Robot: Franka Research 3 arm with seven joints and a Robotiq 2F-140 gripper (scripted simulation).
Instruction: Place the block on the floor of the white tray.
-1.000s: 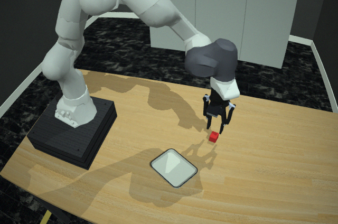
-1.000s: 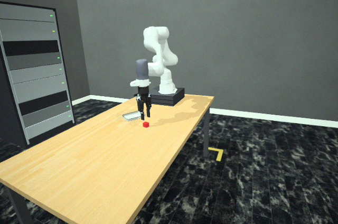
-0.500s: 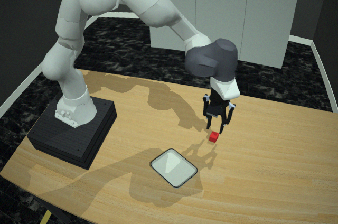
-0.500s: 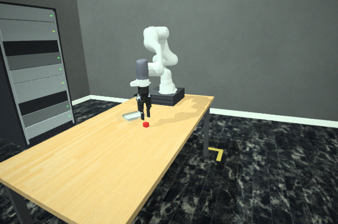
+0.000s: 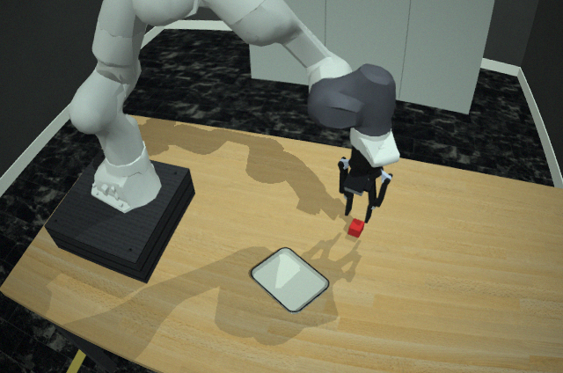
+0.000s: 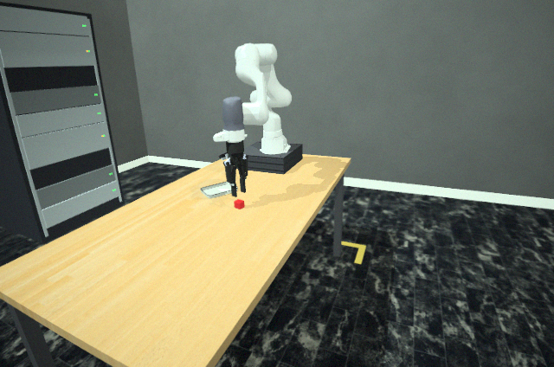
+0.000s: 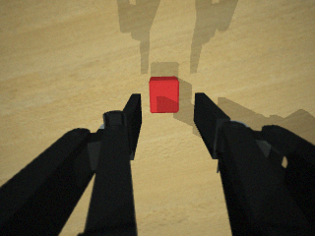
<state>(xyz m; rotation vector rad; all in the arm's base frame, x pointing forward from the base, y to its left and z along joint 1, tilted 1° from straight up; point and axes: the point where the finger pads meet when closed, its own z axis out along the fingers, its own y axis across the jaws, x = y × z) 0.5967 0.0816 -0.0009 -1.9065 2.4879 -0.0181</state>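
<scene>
My gripper is now 8 cm above the red block. Round my hand: white tray (20 cm to the right, 13 cm behind, 8 cm below).
</scene>
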